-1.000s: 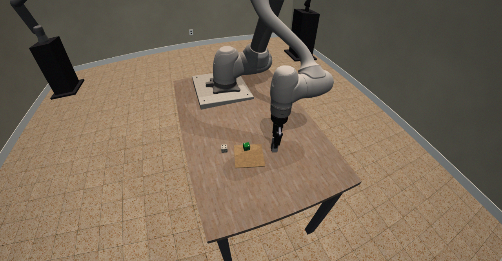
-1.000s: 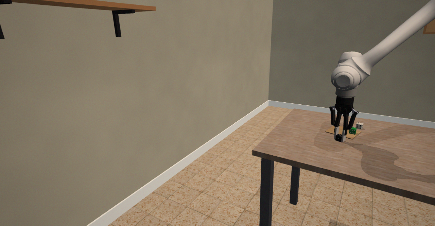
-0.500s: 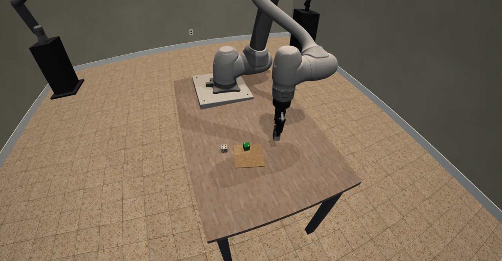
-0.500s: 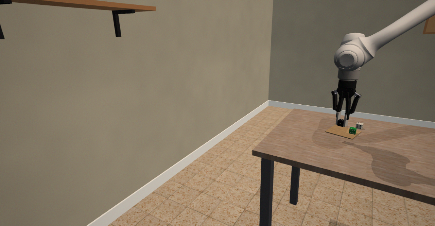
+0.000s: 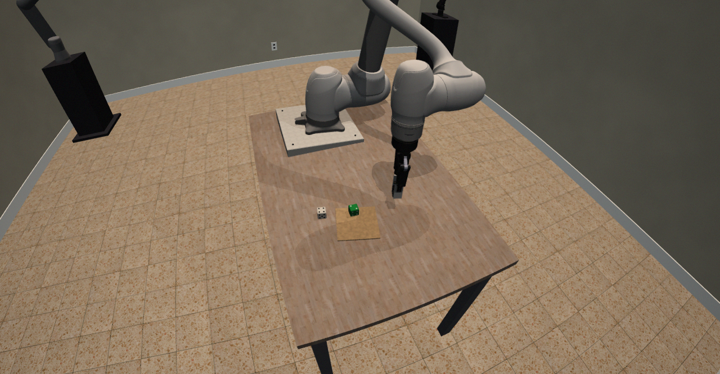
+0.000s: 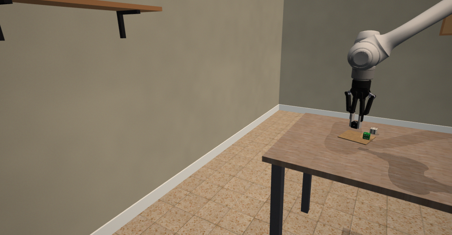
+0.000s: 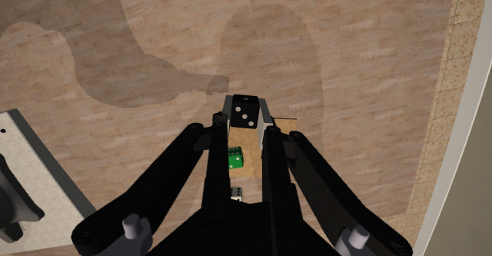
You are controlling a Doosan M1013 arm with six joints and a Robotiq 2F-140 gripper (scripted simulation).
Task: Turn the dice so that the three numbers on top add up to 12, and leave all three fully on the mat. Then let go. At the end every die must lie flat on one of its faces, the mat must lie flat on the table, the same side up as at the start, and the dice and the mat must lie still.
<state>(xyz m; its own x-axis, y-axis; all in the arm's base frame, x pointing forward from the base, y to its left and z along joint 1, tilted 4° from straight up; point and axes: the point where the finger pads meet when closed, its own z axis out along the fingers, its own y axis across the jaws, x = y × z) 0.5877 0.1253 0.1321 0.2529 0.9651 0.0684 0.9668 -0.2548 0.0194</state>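
The tan mat lies 130 mm to the right of my hand, 130 mm below it and 10 mm ahead of it. Also, from my hand: white die: 240 mm to the right, 120 mm below, 60 mm behind; green die: 130 mm to the right, 120 mm below, 40 mm behind; black die: 20 mm below.
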